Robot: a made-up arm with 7 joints. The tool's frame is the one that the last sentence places. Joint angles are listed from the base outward.
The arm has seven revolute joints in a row. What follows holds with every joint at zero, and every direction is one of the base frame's.
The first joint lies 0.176 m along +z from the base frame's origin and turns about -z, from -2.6 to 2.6 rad.
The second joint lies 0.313 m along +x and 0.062 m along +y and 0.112 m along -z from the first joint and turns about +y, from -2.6 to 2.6 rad.
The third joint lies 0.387 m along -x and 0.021 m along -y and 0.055 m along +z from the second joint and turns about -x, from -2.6 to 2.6 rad.
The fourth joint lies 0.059 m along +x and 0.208 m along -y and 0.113 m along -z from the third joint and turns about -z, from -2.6 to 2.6 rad.
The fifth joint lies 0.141 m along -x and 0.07 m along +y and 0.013 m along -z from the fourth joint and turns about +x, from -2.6 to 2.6 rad.
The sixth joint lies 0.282 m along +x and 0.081 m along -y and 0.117 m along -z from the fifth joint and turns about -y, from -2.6 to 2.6 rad.
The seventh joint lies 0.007 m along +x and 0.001 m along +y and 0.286 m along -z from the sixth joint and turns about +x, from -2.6 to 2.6 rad.
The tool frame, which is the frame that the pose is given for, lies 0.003 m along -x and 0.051 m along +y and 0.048 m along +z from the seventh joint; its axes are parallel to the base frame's.
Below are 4 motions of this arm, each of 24 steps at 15 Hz.
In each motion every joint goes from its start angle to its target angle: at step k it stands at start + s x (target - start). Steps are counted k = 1, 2, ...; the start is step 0. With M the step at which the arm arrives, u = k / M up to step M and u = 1 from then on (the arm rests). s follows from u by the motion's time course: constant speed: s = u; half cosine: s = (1 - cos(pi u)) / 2; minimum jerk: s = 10 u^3 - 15 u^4 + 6 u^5.
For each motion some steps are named. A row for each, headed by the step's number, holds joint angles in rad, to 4 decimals.
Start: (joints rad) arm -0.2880 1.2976 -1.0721 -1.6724 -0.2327 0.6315 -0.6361
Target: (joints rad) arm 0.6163 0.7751 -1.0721 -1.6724 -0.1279 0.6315 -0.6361
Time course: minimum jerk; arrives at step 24
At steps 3, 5, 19, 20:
3: -0.2735 1.2892 -1.0721 -1.6724 -0.2310 0.6315 -0.6361
5: -0.2297 1.2639 -1.0721 -1.6724 -0.2259 0.6315 -0.6361
19: 0.5580 0.8088 -1.0721 -1.6724 -0.1347 0.6315 -0.6361
20: 0.5842 0.7936 -1.0721 -1.6724 -0.1316 0.6315 -0.6361

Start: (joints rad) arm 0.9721 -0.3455 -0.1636 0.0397 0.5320 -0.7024 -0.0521
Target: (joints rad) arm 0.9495 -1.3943 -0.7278 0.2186 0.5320 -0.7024 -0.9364
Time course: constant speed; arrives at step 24
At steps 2, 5, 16, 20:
2: 0.9702 -0.4329 -0.2106 0.0546 0.5320 -0.7024 -0.1258
5: 0.9674 -0.5640 -0.2811 0.0770 0.5320 -0.7024 -0.2363
16: 0.9570 -1.0447 -0.5397 0.1590 0.5320 -0.7024 -0.6416
20: 0.9533 -1.2195 -0.6338 0.1888 0.5320 -0.7024 -0.7890

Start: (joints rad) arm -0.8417 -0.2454 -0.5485 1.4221 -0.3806 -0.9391 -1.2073
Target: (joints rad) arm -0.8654 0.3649 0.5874 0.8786 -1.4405 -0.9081 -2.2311
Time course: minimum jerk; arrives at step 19
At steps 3, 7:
3: -0.8424 -0.2267 -0.5137 1.4055 -0.4131 -0.9382 -1.2387
7: -0.8480 -0.0840 -0.2481 1.2784 -0.6609 -0.9309 -1.4780

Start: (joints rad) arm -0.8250 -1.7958 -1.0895 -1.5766 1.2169 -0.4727 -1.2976
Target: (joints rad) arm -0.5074 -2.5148 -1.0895 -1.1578 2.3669 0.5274 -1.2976
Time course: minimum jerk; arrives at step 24
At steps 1, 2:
1: -0.8248 -1.7963 -1.0895 -1.5763 1.2177 -0.4720 -1.2976
2: -0.8234 -1.7995 -1.0895 -1.5745 1.2228 -0.4676 -1.2976

